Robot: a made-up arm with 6 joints.
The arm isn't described. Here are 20 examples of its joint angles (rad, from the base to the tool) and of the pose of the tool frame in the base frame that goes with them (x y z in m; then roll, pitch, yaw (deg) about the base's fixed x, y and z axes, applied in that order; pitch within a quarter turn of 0, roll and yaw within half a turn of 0).
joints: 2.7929 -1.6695 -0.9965 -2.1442 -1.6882 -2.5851
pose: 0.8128 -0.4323 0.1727 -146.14 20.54 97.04
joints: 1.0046 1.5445 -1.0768 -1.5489 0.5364 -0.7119
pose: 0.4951 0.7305 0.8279 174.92 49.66 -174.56
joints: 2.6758 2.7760 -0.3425 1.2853 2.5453 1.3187
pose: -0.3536 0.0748 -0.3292 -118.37 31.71 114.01
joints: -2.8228 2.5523 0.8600 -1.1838 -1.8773 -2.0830
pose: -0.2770 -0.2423 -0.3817 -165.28 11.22 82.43
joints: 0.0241 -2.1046 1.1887 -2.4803 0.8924 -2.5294
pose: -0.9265 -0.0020 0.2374 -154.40 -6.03 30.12
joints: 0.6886 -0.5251 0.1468 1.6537 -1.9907 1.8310
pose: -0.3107 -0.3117 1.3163 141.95 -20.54 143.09
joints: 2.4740 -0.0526 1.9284 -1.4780 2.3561 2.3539
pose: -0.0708 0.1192 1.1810 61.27 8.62 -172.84
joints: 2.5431 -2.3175 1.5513 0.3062 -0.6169 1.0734
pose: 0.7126 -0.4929 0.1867 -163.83 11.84 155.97
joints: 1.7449 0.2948 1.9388 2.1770 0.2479 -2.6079
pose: -0.1565 0.4713 0.9792 107.27 -29.10 -66.68
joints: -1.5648 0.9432 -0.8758 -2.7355 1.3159 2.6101
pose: 0.0644 -0.4450 1.2263 -57.94 18.15 -65.94
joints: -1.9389 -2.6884 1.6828 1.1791 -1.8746 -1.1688
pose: 0.1991 0.5930 -0.0697 -85.06 -27.89 -17.36
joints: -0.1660 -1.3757 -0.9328 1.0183 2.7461 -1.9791
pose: -0.8024 0.2021 0.5062 -75.56 50.38 -158.56
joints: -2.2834 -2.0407 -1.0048 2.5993 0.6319 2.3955
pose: 0.5221 0.4424 -0.1961 127.33 -58.40 84.75
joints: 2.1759 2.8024 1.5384 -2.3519 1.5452 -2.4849
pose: 0.0172 0.0371 -0.3597 114.76 -41.69 -127.25
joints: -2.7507 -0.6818 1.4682 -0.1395 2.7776 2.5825
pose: 0.3509 0.1292 1.1673 108.33 -65.46 -150.76
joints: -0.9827 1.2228 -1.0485 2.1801 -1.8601 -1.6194
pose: 0.3948 -0.6230 1.0108 11.61 -22.09 65.67
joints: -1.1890 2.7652 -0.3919 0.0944 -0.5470 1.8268
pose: 0.2546 -0.4852 -0.3625 -18.55 -14.73 108.97
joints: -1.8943 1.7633 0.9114 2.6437 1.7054 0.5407
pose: -0.1875 -0.8657 0.1683 -106.49 30.78 104.89
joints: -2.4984 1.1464 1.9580 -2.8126 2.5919 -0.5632
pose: -0.5075 -0.4006 0.6159 -59.13 60.51 16.80
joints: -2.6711 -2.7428 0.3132 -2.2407 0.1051 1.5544
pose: 0.5291 0.1983 -0.4622 -56.74 -52.70 -145.24
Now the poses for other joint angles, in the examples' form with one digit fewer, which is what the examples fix.
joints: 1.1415 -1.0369 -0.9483 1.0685 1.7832 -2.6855
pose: -0.445 -0.730 0.803 -5.6 31.0 -24.8
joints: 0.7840 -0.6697 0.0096 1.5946 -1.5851 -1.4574
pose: -0.419 -0.507 1.279 -44.3 0.2 136.5
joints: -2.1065 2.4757 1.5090 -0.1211 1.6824 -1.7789
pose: -0.045 -0.180 -0.162 20.8 54.2 -108.9
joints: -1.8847 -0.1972 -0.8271 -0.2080 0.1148 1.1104
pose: 0.234 0.479 1.367 -140.7 37.7 -106.3
